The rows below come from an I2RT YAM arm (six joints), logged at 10 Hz.
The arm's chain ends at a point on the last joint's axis. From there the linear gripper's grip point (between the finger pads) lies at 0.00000 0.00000 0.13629 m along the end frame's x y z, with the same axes.
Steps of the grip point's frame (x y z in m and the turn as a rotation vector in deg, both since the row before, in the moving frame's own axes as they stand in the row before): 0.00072, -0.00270, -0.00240, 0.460, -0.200, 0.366; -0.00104, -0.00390, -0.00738, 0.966, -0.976, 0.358; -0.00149, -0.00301, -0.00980, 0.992, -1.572, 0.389; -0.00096, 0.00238, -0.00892, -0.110, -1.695, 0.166; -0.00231, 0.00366, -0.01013, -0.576, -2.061, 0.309
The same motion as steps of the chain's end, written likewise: 0.00119, -0.00160, -0.00239, 0.460, -0.200, 0.366; 0.00127, -0.00160, -0.00734, 0.966, -0.976, 0.358; 0.00224, -0.00064, -0.00973, 0.992, -1.572, 0.389; 0.00307, 0.00212, -0.00886, -0.110, -1.695, 0.166; 0.00260, 0.00230, -0.01003, -0.576, -2.061, 0.309
